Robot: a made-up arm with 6 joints.
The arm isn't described. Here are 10 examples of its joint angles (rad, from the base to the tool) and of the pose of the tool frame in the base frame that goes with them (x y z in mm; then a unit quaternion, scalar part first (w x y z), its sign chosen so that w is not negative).
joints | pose
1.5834 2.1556 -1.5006 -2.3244 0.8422 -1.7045 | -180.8 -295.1 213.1 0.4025 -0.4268 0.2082 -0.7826
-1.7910 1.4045 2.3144 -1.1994 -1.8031 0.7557 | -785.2 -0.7 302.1 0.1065 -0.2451 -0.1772 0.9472
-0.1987 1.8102 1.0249 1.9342 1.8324 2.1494 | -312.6 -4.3 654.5 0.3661 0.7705 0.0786 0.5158
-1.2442 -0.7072 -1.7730 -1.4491 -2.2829 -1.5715 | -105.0 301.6 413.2 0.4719 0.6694 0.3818 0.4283
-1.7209 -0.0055 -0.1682 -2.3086 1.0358 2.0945 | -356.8 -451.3 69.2 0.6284 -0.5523 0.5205 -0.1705
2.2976 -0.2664 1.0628 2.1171 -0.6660 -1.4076 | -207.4 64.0 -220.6 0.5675 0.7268 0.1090 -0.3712
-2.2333 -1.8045 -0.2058 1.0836 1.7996 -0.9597 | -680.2 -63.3 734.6 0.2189 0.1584 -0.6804 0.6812
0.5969 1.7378 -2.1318 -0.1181 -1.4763 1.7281 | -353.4 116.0 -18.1 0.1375 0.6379 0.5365 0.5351
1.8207 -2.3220 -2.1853 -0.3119 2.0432 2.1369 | -691.7 328.5 -553.0 0.5388 0.0543 0.7281 0.4203
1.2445 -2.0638 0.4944 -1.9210 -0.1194 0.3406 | -369.6 -399.7 -68.5 0.0174 0.2336 -0.9595 0.1567
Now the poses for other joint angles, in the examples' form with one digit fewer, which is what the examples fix.
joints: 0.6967 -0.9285 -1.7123 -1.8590 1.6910 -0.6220
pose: -877 -65 -96 0.087 -0.338 -0.728 0.590
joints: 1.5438 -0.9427 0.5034 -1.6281 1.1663 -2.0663
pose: 300 289 -105 0.847 -0.512 0.046 -0.135
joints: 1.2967 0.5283 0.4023 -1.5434 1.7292 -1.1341
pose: -835 446 -345 0.241 -0.549 -0.603 0.525
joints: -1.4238 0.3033 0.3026 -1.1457 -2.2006 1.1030
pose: -705 122 306 0.350 -0.289 -0.357 0.816
